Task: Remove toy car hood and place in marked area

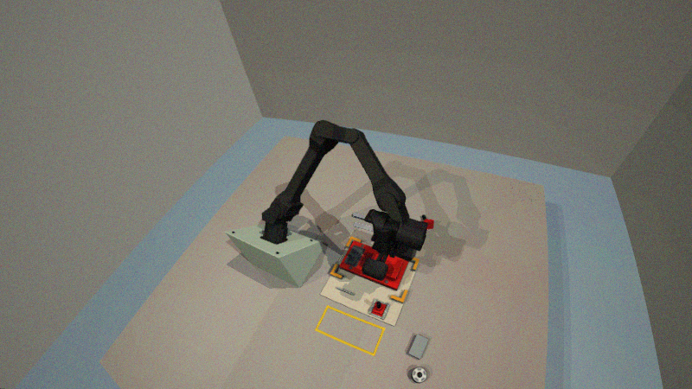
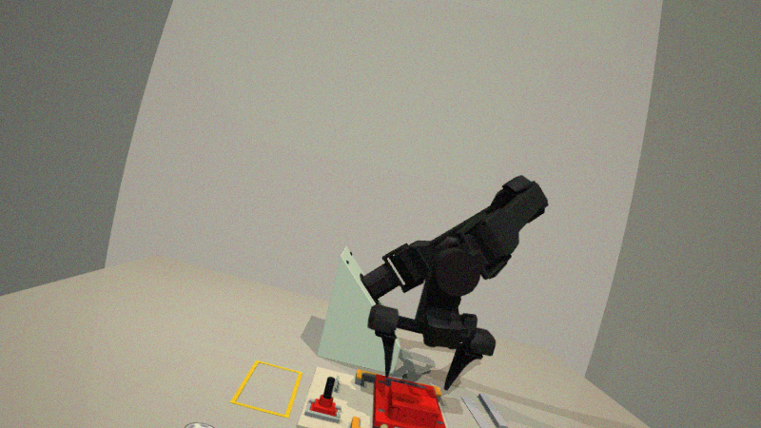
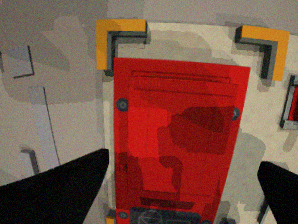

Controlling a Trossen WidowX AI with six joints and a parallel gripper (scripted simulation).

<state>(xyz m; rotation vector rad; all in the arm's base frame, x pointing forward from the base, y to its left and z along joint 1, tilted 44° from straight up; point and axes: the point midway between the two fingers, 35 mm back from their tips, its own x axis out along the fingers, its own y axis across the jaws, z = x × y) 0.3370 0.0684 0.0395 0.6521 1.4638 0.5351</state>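
My gripper tip is 30 mm above the red hood.
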